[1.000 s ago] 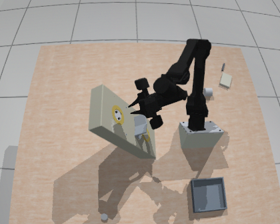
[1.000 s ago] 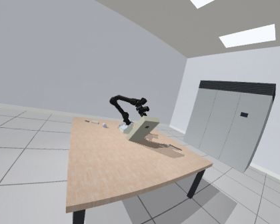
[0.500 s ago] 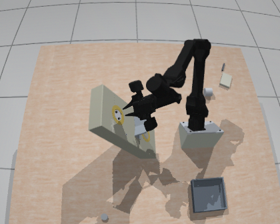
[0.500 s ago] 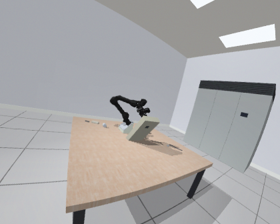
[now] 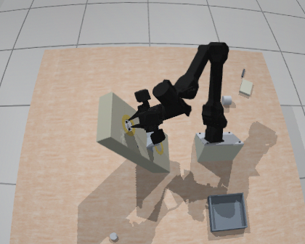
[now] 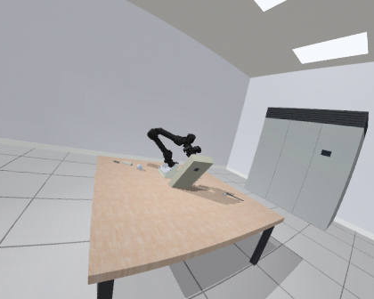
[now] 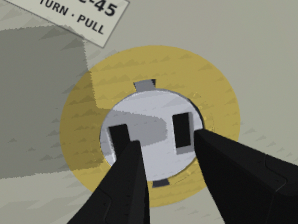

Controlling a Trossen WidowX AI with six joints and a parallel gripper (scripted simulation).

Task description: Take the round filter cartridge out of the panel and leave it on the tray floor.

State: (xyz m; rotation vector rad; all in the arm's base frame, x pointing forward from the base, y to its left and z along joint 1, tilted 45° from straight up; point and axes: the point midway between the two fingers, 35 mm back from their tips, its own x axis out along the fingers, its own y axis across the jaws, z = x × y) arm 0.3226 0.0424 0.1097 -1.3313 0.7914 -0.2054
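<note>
My gripper tip is now 20 mm short of the round white filter cartridge and 20 mm above it. Also, from my gripper tip: small grey cylinder (120 mm ahead, 350 mm to the left, 240 mm below); service panel (30 mm behind, 10 mm to the left, 90 mm below); grey bracket (80 mm behind, 10 mm to the left, 110 mm below).
</note>
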